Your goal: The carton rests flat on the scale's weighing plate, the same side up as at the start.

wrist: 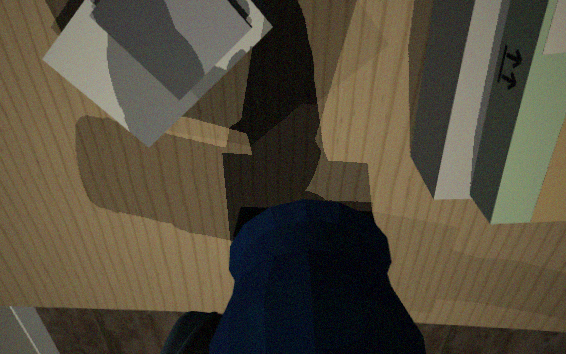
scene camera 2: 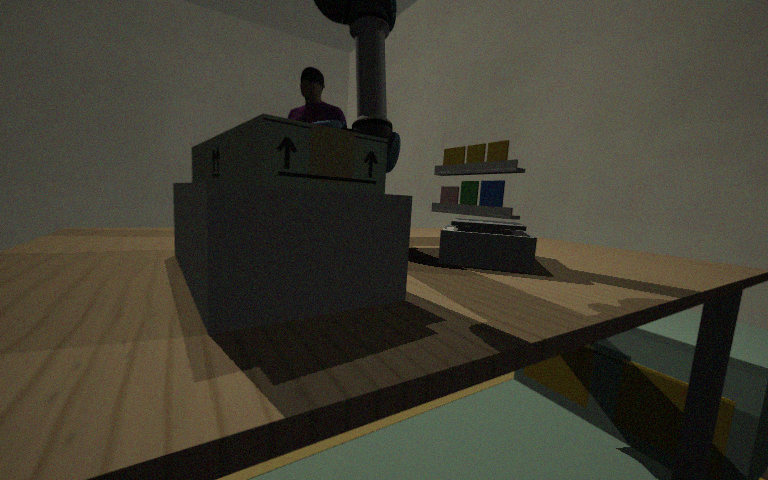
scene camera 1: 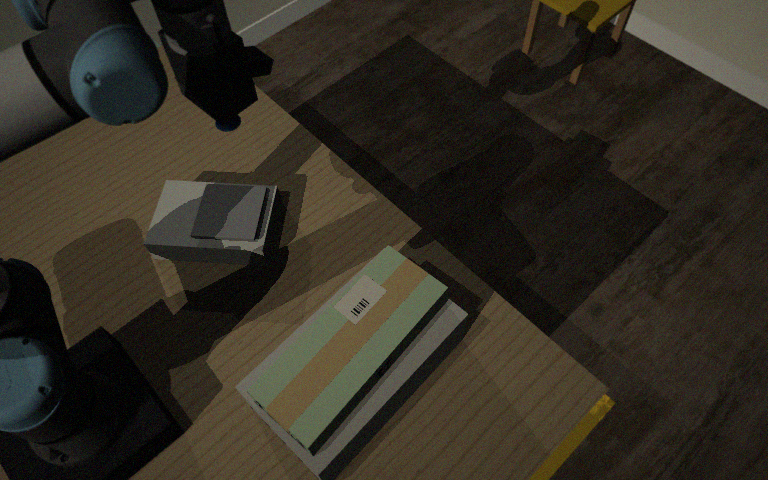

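Where they show: hand, tool point: [wrist: 309, 266] [scene camera 1: 228, 121]; arm's base, link origin: [scene camera 1: 80, 418].
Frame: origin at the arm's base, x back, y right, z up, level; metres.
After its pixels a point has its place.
The carton [scene camera 1: 345, 345] @[x -0.365, y 0.278, z 0.102 m] [scene camera 2: 249, 150] @[x -0.517, y 0.337, z 0.074 m] [wrist: 530, 145] @[x -0.311, y 0.231, z 0.101 m], pale green with a tan tape band and a white barcode label on top, lies flat on a larger grey block. The arrows on its sides point up in the scene camera 2 view. The scale [scene camera 1: 195, 249] @[x -0.340, y -0.135, z -0.023 m] [scene camera 2: 487, 249] @[x -0.491, y -0.074, z -0.042 m] [wrist: 75, 60] @[x -0.402, y -0.275, z -0.014 m] is a smaller grey box. Its grey weighing plate [scene camera 1: 232, 212] @[x -0.441, y -0.128, z 0.003 m] [wrist: 150, 40] @[x -0.422, y -0.166, z 0.003 m] bears no carton. My gripper [scene camera 1: 228, 123] [wrist: 310, 240], a blue suction cup, is open with nothing on it. It hangs above the table, apart from the carton and beyond the scale in the scene camera 1 view.
The grey block [scene camera 1: 396, 384] @[x -0.385, y 0.368, z 0.043 m] [scene camera 2: 305, 254] @[x -0.563, y 0.301, z -0.016 m] [wrist: 462, 125] @[x -0.310, y 0.189, z 0.043 m] under the carton stands near the table's edge. The wooden table [scene camera 1: 509, 396] @[x -0.531, y 0.510, z -0.076 m] [scene camera 2: 84, 316] @[x -0.472, y 0.458, z -0.076 m] bears both boxes. A yellow stool [scene camera 1: 600, 8] stands on the floor. Wall shelves [scene camera 2: 478, 168] and a person [scene camera 2: 314, 104] show in the background.
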